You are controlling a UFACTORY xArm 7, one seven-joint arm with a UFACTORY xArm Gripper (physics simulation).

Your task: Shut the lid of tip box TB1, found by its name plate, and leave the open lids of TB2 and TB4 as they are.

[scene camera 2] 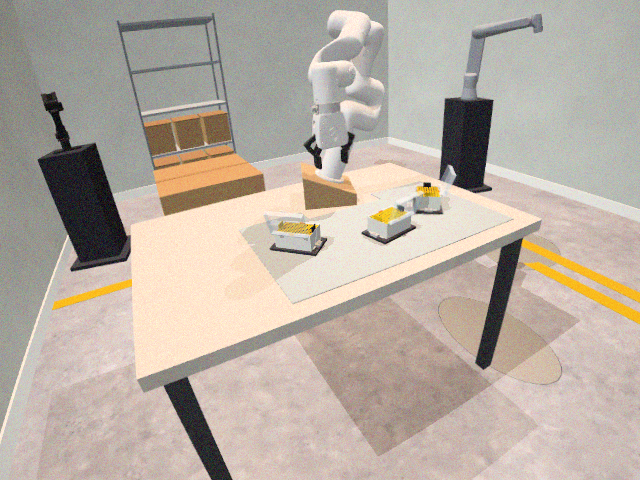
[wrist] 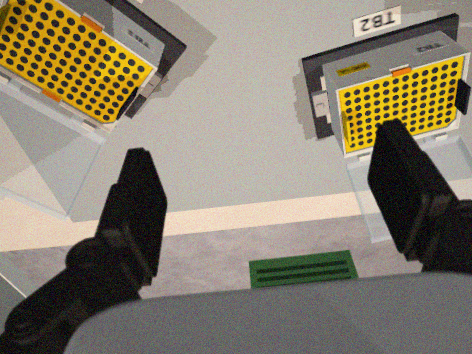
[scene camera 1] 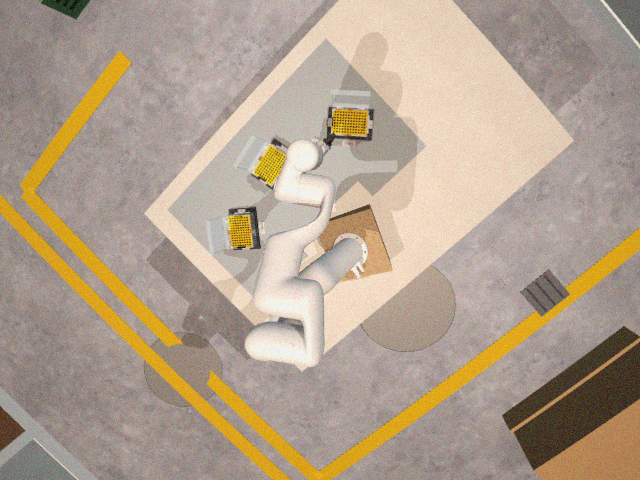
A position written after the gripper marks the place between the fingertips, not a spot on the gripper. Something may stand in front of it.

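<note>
A tip box (scene camera 2: 311,246) appears in the scene with a grey mat (scene camera 1: 298,109), and the mat (scene camera 2: 347,256) is visible from scene camera 2 as well as from the wrist view, where the same grey mat (wrist: 231,123) can be seen. The gripper (scene camera 2: 332,165) is in sight too, and the wrist view likewise shows the gripper (wrist: 264,162).
</note>
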